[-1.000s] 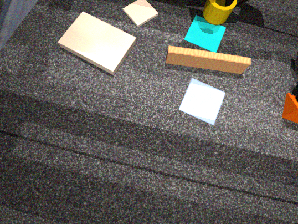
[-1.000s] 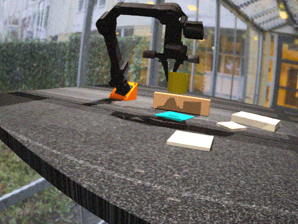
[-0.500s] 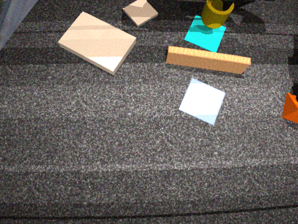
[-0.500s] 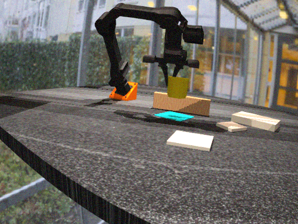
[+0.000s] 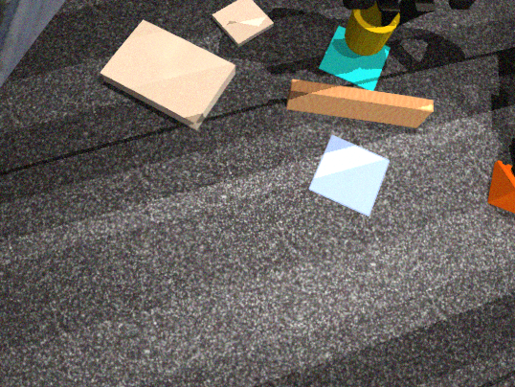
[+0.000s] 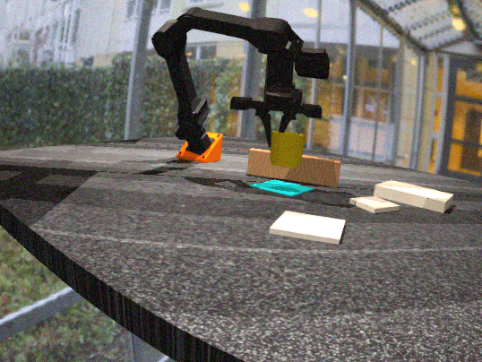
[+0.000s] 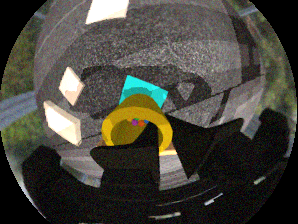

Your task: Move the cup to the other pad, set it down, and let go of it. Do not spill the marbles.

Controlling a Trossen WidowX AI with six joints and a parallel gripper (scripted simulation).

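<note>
The long wooden bar lies 120 mm to the left of my gripper tip, 60 mm below it and 10 mm behind it. From my gripper tip the other things lie so: yellow cup 20 mm to the left, 20 mm ahead; small beige block 230 mm ahead, 80 mm below, 40 mm to the left; pale blue pad 220 mm to the left, 90 mm below, 50 mm behind.
</note>
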